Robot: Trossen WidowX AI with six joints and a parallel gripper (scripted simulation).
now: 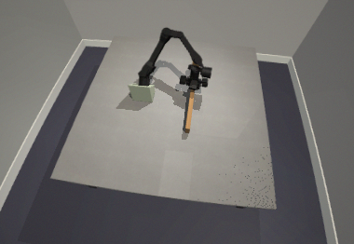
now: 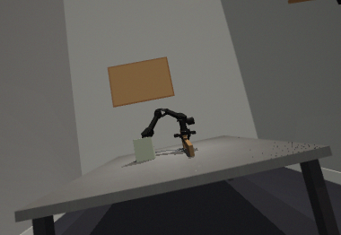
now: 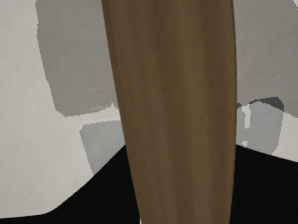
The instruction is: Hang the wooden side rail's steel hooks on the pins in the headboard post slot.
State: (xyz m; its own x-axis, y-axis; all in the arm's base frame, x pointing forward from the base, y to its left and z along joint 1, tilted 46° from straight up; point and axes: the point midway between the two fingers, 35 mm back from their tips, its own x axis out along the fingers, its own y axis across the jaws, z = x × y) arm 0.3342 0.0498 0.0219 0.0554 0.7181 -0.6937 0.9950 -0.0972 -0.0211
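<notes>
Right now my gripper tip is 150 mm to the right of the wooden headboard post, 40 mm below it and 10 mm short of it.
</notes>
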